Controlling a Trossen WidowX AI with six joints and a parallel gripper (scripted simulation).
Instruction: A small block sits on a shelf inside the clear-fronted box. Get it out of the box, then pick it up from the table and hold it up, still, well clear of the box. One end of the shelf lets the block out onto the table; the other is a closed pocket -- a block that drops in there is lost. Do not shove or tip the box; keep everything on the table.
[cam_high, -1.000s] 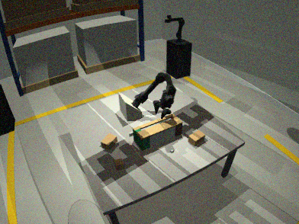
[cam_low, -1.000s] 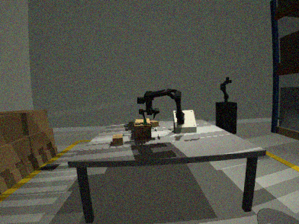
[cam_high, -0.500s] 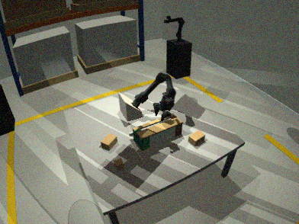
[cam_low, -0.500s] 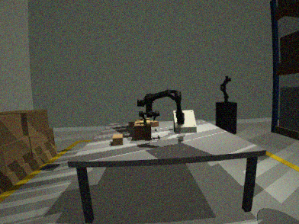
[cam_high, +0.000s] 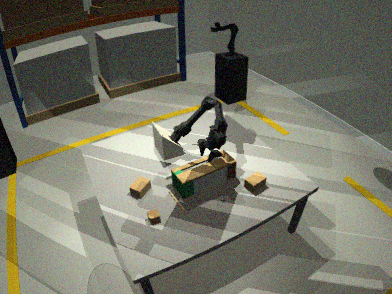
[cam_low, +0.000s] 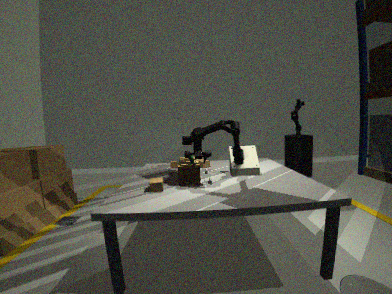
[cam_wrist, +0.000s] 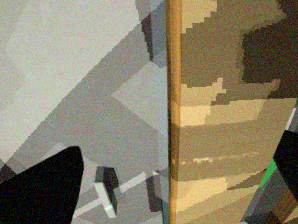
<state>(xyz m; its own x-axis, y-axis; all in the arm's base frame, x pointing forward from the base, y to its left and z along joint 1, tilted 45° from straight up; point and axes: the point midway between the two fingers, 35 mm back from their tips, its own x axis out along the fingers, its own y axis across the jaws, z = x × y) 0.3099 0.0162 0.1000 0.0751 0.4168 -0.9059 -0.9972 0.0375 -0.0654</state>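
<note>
My gripper tip is now 50 mm to the left of the box, 50 mm above it and 30 mm short of it. Also, from my gripper tip: tiny dark object: 270 mm ahead, 100 mm below, 40 mm to the right; thin stick: 280 mm to the right, 140 mm ahead, 110 mm below.
</note>
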